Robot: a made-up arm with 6 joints.
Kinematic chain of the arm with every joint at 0, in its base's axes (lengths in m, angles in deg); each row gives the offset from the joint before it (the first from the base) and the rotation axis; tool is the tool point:
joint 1: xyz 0 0 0.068 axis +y
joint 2: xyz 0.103 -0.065 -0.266 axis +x
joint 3: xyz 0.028 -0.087 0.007 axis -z
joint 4: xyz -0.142 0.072 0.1 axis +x
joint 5: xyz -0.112 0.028 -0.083 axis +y
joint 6: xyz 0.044 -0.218 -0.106 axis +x
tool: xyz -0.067 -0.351 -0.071
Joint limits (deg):
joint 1: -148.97..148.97
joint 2: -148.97..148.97
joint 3: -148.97..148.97
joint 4: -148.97..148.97
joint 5: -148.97..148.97
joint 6: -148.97..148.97
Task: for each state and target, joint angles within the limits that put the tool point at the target. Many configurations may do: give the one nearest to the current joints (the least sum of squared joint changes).
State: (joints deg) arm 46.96 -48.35 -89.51 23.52 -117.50 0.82
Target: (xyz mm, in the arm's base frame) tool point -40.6 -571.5 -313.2
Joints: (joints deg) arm 54.24 -44.61 -72.90 46.53 -115.13 -24.75
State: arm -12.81 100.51 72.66 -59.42 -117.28 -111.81
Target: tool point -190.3 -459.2 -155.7
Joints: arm -13.96 115.93 66.59 -74.13 -115.33 -88.00
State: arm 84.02 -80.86 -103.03 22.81 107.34 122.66
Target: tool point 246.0 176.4 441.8
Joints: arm 42.31 -102.17 -74.42 20.21 97.87 100.11
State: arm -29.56 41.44 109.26 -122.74 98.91 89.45
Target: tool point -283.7 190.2 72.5
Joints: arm -48.03 41.17 66.78 -114.95 77.33 106.21
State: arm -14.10 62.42 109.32 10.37 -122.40 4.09
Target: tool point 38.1 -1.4 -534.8
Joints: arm -20.35 63.31 62.08 30.66 -102.82 13.51
